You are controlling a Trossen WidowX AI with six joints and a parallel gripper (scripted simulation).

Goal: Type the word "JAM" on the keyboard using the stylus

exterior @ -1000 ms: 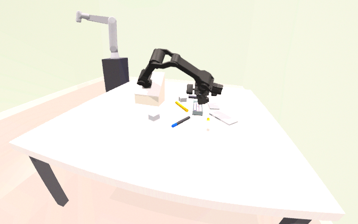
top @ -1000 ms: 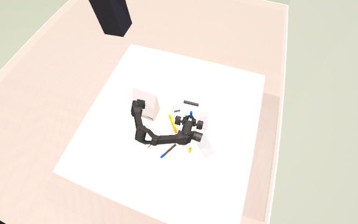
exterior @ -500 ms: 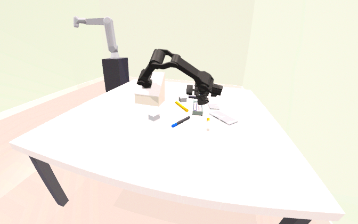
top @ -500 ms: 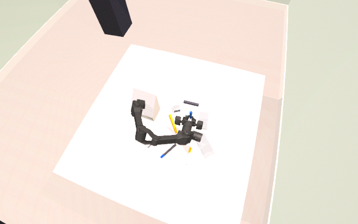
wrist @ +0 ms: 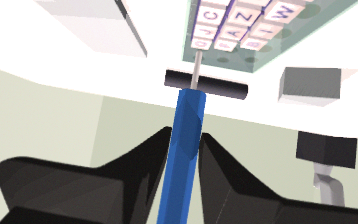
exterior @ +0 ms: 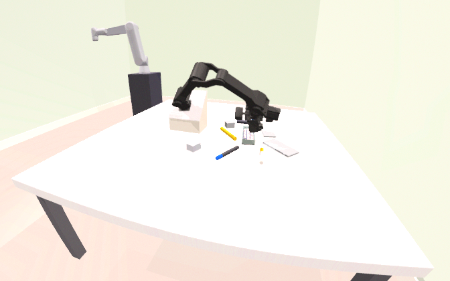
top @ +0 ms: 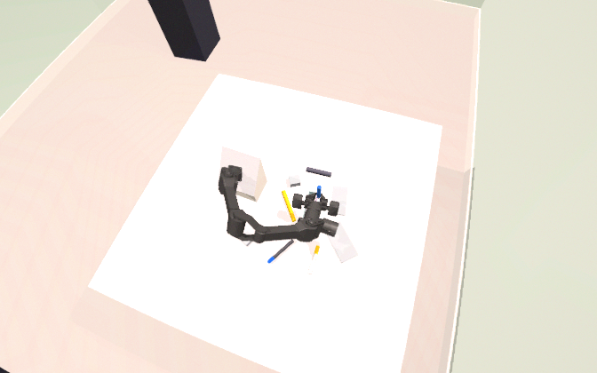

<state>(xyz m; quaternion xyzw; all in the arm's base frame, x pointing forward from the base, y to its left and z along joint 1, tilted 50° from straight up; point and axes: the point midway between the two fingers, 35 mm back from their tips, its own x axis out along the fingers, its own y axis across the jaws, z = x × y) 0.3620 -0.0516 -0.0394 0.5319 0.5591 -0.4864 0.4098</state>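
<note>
My gripper tip is 12 cm past the yellow marker, 8 cm above it and 6 cm to the left of it. Round my gripper tip: grey block 13 cm behind, 7 cm below, 6 cm to the left; grey stylus tip 5 cm below; blue stylus 1 cm below.
</note>
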